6 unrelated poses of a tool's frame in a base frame.
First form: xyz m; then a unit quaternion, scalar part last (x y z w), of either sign.
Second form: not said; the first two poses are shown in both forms.
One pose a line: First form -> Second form
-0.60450 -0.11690 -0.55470 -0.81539 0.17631 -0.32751 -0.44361 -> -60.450 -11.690 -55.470 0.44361 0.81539 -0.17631 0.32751
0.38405 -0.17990 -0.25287 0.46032 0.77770 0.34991 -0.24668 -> 38.405 -17.990 -25.287 0.24668 -0.46032 -0.77770 -0.34991
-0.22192 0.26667 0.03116 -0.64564 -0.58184 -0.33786 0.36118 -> -22.192 26.667 3.116 0.36118 -0.64564 -0.58184 -0.33786
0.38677 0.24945 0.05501 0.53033 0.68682 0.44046 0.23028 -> 38.677 24.945 5.501 0.23028 0.53033 0.68682 0.44046
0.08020 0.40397 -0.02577 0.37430 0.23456 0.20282 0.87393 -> 8.020 40.397 -2.577 0.87393 0.37430 0.23456 0.20282
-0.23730 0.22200 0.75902 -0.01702 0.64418 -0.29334 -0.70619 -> -23.730 22.200 75.902 0.70619 0.01702 -0.64418 0.29334
